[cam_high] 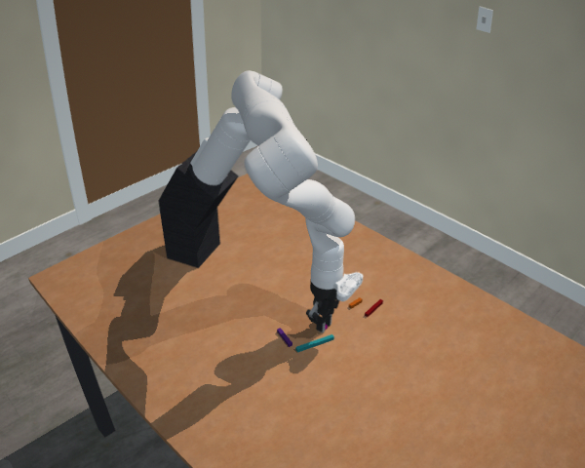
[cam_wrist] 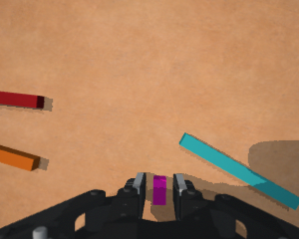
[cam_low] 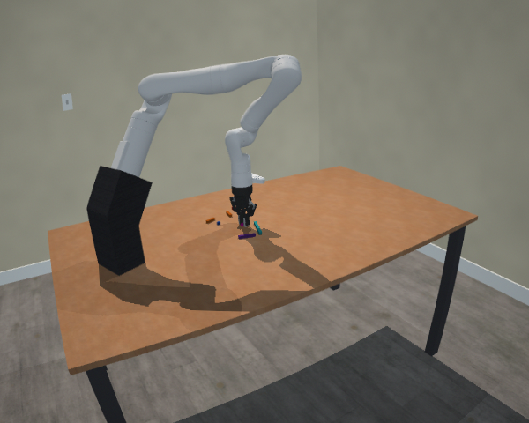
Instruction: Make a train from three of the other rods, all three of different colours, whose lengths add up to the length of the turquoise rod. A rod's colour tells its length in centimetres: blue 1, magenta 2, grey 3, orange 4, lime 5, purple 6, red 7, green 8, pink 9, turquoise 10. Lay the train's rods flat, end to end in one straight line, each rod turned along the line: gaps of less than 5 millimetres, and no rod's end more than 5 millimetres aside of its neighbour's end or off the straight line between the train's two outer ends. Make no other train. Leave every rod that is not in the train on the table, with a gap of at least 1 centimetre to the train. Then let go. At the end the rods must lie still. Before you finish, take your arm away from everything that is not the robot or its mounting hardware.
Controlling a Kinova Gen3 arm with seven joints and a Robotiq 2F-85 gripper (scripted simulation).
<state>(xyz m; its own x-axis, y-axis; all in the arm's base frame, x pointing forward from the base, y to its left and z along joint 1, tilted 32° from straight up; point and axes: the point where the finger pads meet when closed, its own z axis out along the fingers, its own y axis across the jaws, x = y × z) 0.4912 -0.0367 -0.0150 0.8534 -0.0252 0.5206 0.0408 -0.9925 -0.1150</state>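
Now: hand 1 cm above the magenta rod. From my hand the other things lie so: turquoise rod (2 cm ahead, 6 cm to the right, 1 cm below); then purple rod (5 cm behind, 9 cm to the right, 1 cm below); then blue rod (7 cm behind, 7 cm to the left, 1 cm below).
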